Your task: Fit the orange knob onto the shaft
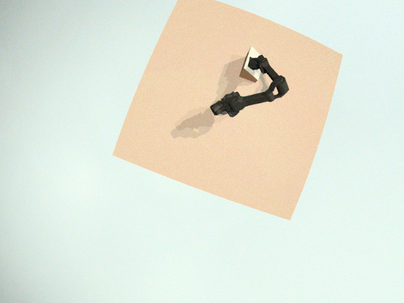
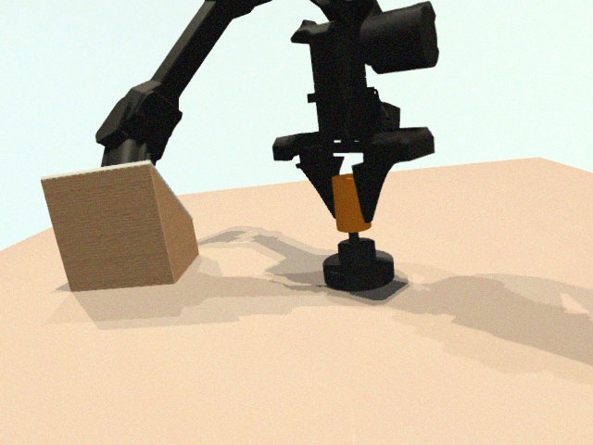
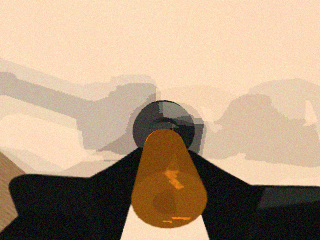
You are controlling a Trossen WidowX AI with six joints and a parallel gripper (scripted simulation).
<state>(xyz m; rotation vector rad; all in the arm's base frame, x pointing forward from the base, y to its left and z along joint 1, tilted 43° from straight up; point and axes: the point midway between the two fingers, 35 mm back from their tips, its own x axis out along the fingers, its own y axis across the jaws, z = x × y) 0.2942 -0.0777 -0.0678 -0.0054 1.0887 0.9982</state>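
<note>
My gripper tip is now 2 cm below the orange knob. Round my gripper tip: round pedestal 4 cm below.
</note>
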